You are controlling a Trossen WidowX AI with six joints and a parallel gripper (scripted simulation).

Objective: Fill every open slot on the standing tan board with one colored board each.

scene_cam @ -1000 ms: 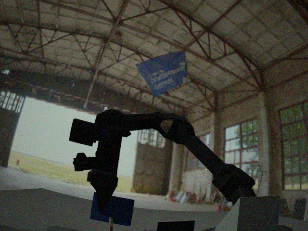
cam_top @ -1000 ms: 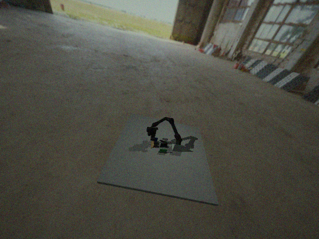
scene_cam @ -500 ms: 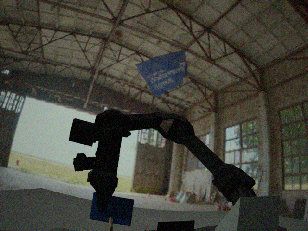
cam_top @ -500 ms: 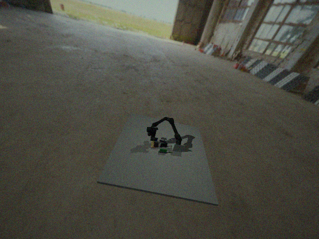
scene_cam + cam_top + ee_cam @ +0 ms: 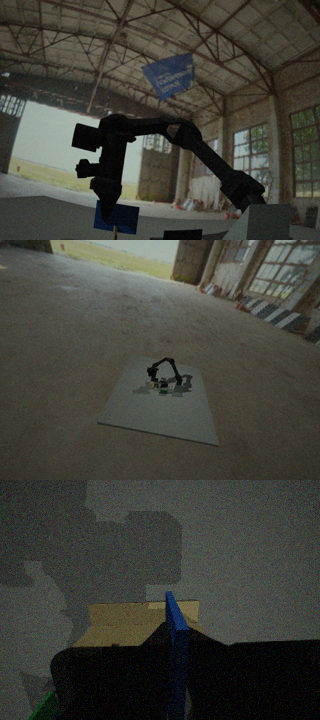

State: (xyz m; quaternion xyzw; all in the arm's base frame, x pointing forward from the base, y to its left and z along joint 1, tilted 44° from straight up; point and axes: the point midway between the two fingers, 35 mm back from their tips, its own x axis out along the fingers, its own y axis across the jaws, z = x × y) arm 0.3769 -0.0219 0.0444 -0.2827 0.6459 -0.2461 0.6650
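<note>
My gripper tip is now 30 mm past the blue board. The rest, counted from my gripper tip: green board (170 mm behind, 150 mm to the left, 40 mm below); tan board (30 mm behind, 20 mm to the left, 40 mm below); dark flat piece (180 mm behind, 30 mm to the left, 40 mm below).
</note>
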